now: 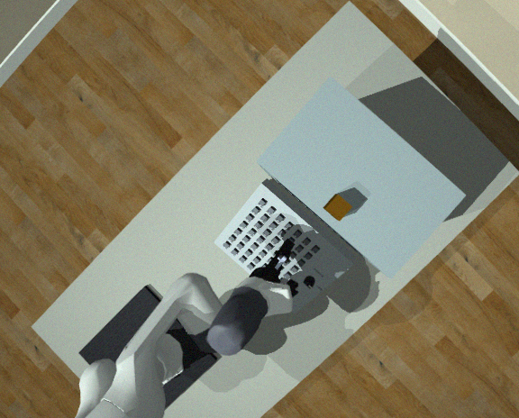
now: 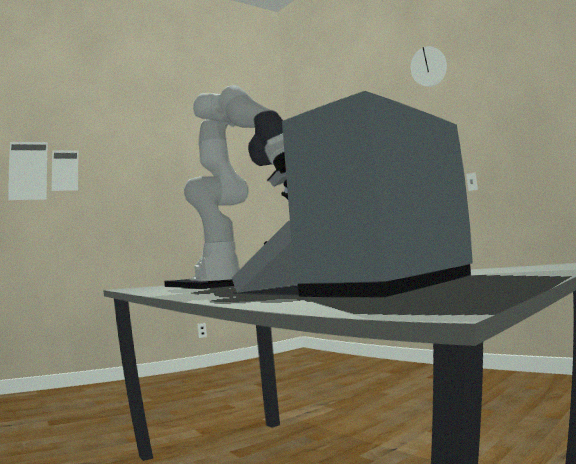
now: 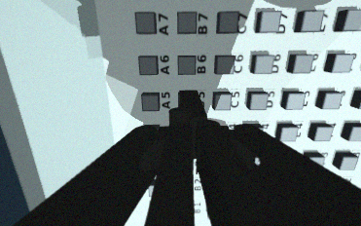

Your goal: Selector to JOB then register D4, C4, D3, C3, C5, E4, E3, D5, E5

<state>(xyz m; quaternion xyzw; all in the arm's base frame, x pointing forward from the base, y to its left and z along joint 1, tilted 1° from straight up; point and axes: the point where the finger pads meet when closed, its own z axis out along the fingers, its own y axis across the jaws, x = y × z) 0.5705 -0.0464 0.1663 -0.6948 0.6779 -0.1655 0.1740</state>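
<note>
Right now the key C5 is 60 mm below my hand and 10 mm behind it. Round my hand: D5 key: 70 mm below, 40 mm behind; key D6: 70 mm below, 40 mm behind, 30 mm to the right; key D4: 70 mm below, 40 mm behind, 30 mm to the left.
</note>
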